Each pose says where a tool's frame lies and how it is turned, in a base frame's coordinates. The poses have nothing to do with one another.
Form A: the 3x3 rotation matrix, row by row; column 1 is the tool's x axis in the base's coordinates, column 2 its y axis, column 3 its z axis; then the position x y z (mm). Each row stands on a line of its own.
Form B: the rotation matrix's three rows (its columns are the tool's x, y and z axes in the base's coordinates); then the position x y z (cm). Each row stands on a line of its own. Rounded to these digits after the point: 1 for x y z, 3 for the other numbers.
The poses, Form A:
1:
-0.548, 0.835, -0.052
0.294, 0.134, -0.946
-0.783, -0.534, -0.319
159, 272, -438
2:
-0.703, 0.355, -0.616
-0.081, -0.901, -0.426
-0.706, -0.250, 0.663
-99, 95, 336
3:
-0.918, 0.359, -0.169
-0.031, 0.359, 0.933
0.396, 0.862, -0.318
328, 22, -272
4:
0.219, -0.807, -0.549
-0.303, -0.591, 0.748
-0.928, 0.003, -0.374
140, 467, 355
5:
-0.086, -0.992, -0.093
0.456, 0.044, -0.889
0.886, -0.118, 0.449
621, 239, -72
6:
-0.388, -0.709, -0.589
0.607, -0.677, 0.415
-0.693, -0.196, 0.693
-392, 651, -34
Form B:
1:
-0.548, 0.835, -0.052
0.294, 0.134, -0.946
-0.783, -0.534, -0.319
15.9, 27.2, -43.8

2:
-0.703, 0.355, -0.616
-0.081, -0.901, -0.426
-0.706, -0.250, 0.663
-9.9, 9.5, 33.6

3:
-0.918, 0.359, -0.169
-0.031, 0.359, 0.933
0.396, 0.862, -0.318
32.8, 2.2, -27.2

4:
0.219, -0.807, -0.549
-0.303, -0.591, 0.748
-0.928, 0.003, -0.374
14.0, 46.7, 35.5

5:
-0.086, -0.992, -0.093
0.456, 0.044, -0.889
0.886, -0.118, 0.449
62.1, 23.9, -7.2

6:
-0.388, -0.709, -0.589
0.607, -0.677, 0.415
-0.693, -0.196, 0.693
-39.2, 65.1, -3.4

